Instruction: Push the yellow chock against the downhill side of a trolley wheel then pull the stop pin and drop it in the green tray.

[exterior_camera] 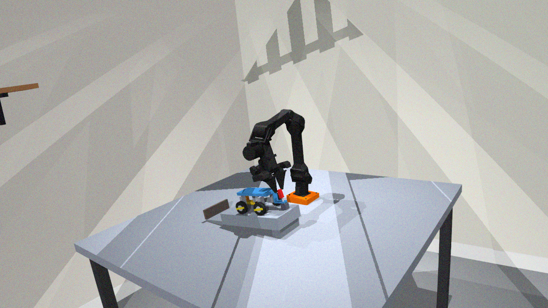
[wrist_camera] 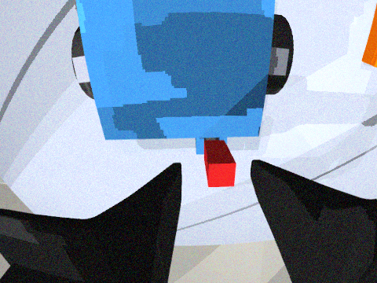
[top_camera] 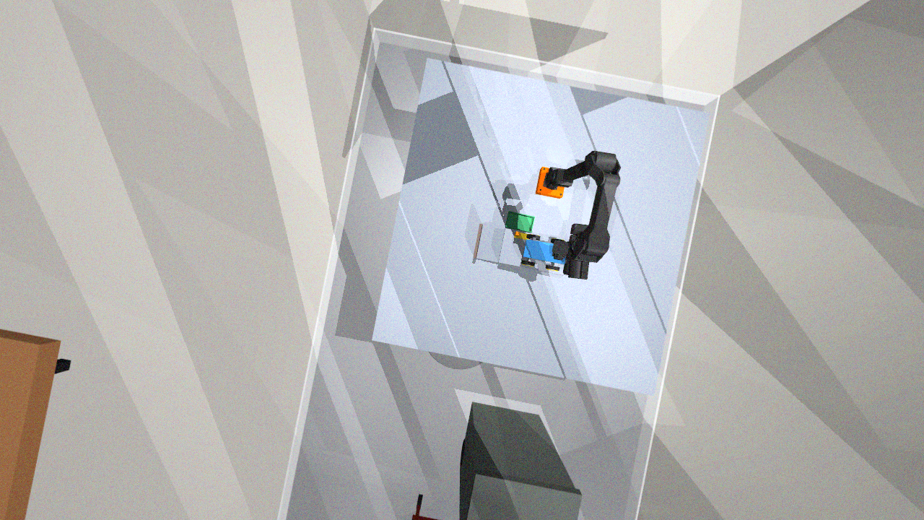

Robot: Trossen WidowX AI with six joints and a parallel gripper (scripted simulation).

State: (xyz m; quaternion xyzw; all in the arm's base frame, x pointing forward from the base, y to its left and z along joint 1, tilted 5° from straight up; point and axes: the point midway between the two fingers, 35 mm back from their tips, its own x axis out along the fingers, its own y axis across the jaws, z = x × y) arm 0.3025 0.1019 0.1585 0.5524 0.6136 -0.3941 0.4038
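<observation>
My gripper tip is now 3 cm above the red-headed stop pin and 1 cm to the right of it. From my gripper tip the other things lie so: yellow chock (20 cm to the right, 8 cm below, 2 cm behind); then grey ramp (11 cm below, 10 cm to the right, 3 cm ahead); then blue trolley (10 cm to the right, 5 cm below, 3 cm ahead).
</observation>
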